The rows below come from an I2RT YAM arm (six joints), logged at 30 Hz.
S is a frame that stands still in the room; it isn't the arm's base.
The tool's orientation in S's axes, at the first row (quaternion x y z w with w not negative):
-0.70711, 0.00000, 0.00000, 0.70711
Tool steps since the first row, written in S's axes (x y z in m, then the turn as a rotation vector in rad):
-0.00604, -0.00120, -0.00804, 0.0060, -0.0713, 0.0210
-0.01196, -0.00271, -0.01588, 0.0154, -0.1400, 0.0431
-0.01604, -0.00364, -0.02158, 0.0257, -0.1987, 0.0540
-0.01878, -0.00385, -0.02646, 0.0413, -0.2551, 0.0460
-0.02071, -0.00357, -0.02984, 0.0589, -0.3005, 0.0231
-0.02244, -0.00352, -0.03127, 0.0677, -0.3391, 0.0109
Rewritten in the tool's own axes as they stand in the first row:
-0.00604, 0.00804, -0.00120, 0.0060, -0.0210, -0.0713
-0.01196, 0.01588, -0.00271, 0.0154, -0.0431, -0.1400
-0.01604, 0.02158, -0.00364, 0.0257, -0.0540, -0.1987
-0.01878, 0.02646, -0.00385, 0.0413, -0.0460, -0.2551
-0.02071, 0.02984, -0.00357, 0.0589, -0.0231, -0.3005
-0.02244, 0.03127, -0.00352, 0.0677, -0.0109, -0.3391

